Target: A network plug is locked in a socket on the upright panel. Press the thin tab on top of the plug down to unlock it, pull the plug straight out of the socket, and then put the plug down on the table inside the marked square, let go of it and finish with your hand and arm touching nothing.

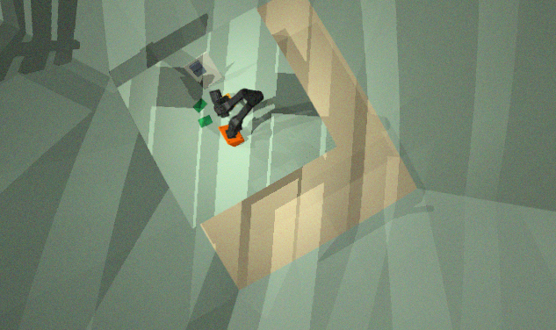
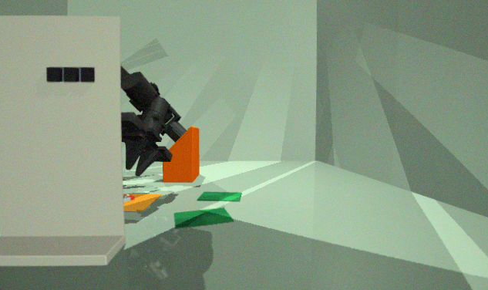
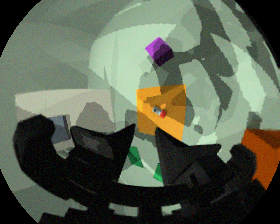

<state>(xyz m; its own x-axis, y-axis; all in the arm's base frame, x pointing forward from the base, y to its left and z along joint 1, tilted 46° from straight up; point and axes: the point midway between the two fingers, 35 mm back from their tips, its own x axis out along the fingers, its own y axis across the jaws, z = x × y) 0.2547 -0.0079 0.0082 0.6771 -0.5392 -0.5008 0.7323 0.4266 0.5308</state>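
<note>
Right now my gripper tip is 6 cm above the plug and 2 cm to the left of it. The rest, counted from my gripper tip: white panel (20 cm ahead, 7 cm above, 3 cm to the left); orange marked square (6 cm below, 1 cm to the right, 1 cm ahead).
</note>
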